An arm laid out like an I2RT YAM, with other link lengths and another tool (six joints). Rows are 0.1 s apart.
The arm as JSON. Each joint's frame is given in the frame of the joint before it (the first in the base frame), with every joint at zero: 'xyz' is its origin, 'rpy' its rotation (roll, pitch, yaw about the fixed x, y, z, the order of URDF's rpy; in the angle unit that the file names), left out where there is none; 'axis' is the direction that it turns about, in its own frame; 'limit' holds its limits. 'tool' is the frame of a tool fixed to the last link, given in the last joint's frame.
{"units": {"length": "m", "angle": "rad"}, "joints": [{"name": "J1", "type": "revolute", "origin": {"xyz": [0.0, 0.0, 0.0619], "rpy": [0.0, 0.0, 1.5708]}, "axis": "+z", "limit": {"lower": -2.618, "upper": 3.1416}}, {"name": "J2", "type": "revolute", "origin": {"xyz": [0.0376, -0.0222, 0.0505], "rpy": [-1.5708, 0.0, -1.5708]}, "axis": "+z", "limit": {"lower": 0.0, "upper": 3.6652}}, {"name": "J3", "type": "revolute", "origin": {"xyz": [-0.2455, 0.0, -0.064], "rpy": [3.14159, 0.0, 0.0]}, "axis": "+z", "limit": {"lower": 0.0, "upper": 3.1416}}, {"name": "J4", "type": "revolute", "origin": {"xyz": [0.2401, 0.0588, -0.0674]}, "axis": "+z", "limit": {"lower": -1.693, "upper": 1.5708}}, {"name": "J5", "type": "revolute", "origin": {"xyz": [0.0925, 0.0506, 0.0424], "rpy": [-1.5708, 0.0, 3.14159]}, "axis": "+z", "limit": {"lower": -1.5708, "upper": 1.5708}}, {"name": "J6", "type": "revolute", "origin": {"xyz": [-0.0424, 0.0, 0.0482], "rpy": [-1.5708, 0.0, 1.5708]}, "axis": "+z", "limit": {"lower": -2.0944, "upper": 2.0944}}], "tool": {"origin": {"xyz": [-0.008, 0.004, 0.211], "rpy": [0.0, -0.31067, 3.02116]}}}
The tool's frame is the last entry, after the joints.
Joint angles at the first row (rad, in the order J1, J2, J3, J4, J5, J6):
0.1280, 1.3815, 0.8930, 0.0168, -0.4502, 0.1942
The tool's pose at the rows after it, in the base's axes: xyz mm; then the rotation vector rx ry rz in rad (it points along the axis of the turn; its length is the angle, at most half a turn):
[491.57, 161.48, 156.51, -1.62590, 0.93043, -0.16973]
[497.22, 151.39, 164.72, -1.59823, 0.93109, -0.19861]
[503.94, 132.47, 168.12, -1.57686, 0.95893, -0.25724]
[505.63, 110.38, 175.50, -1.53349, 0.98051, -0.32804]
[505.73, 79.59, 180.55, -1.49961, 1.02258, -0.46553]
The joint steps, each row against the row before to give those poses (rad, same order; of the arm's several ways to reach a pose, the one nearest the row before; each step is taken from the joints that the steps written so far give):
-0.0090, -0.0091, -0.0018, 0.0114, -0.0038, 0.0043
-0.0223, -0.0054, -0.0072, 0.0316, -0.0031, 0.0110
-0.0231, -0.0110, -0.0163, 0.0273, 0.0326, 0.0034
-0.0287, -0.0395, -0.0516, 0.0571, 0.0315, 0.0167
-0.0094, -0.0579, -0.0775, 0.0708, 0.1076, -0.0049

